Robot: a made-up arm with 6 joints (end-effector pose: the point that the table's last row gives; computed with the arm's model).
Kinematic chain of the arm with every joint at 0, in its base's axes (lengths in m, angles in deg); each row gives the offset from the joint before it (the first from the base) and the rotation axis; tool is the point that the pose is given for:
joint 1: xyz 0 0 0.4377 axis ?
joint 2: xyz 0.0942 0 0 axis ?
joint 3: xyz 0 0 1.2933 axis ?
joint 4: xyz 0 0 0.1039 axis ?
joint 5: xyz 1.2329 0 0 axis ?
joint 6: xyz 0.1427 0 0 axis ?
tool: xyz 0 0 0
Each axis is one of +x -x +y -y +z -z.
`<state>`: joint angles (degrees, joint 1 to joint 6).
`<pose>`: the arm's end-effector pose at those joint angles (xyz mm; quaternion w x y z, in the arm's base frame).
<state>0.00 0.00 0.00 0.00 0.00 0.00</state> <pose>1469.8 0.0 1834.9 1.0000 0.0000 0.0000 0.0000</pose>
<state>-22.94 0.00 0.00 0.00 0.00 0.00</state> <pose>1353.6 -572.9 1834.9 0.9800 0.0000 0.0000 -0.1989</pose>
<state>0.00 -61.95 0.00 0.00 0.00 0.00</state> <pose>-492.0 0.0 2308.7 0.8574 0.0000 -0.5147 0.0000</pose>
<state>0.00 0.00 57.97 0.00 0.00 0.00</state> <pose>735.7 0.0 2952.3 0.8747 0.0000 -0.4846 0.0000</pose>
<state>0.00 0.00 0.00 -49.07 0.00 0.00</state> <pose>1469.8 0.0 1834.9 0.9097 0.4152 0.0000 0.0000</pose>
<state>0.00 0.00 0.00 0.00 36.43 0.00</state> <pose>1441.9 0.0 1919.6 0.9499 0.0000 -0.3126 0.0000</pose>
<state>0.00 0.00 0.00 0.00 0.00 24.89</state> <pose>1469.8 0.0 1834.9 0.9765 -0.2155 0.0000 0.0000</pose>
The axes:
joint 1: +z
joint 2: +y
joint 3: -y
joint 4: -x
joint 5: -y
joint 6: -x

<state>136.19 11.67 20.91 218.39 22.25 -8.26</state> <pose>-1198.6 1196.4 1984.2 0.1856 0.4474 0.8534 0.1927</pose>
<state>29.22 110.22 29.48 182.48 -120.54 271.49</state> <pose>1497.0 843.4 -1118.1 0.6953 -0.5851 -0.4137 -0.0553</pose>
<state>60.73 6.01 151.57 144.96 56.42 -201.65</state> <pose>-478.1 -713.3 2460.4 0.3748 0.3657 -0.4833 0.7016</pose>
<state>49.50 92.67 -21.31 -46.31 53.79 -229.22</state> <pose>724.7 720.3 -900.6 0.2281 -0.8702 0.2017 0.3874</pose>
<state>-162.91 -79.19 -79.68 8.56 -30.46 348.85</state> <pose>-175.2 -42.6 701.0 0.0986 0.2632 0.0177 -0.9595</pose>
